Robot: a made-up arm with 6 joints.
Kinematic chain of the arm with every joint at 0, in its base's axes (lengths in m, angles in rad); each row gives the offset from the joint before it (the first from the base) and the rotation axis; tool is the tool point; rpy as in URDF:
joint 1: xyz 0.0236 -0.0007 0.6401 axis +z
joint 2: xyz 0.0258 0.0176 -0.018 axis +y
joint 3: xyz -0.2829 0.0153 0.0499 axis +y
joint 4: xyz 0.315 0.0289 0.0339 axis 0.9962 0 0.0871
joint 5: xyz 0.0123 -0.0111 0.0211 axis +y
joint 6: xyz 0.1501 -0.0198 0.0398 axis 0.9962 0 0.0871
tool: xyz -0.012 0.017 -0.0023 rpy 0 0 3.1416
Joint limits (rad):
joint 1: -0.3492..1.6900
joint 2: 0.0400..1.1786
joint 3: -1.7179..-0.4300
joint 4: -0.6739..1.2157
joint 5: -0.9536..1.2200
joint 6: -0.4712..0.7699
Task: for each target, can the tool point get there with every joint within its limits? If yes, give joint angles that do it. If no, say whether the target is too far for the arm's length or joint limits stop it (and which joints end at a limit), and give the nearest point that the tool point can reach.
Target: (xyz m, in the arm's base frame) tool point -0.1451 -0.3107 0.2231
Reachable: no: joint limits stop it (at a limit: joint 1, joint 2, joint 3, joint 5, joint 6) | nearest point 0.2362 -0.0806 0.5964 | short by 0.581 m
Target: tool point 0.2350 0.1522 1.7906
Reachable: no: too far | nearest point 0.1546 0.0940 1.2892 | short by 0.511 m
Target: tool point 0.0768 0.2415 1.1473
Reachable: yes | joints 1.1821 0.8244 -1.3815 -0.4678 0.3693 -0.3347
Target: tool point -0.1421 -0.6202 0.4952
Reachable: no: joint limits stop it (at a limit: joint 2, joint 3, joint 5, joint 6) | nearest point -0.1042 -0.4785 1.0263 | short by 0.551 m
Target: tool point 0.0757 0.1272 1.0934
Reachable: yes | joints 0.1373 0.3414 -1.1949 1.0511 0.9134 0.1537
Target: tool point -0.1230 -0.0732 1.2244
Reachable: yes | joints 0.8789 0.3333 -1.4480 -0.2336 -0.2472 0.5934
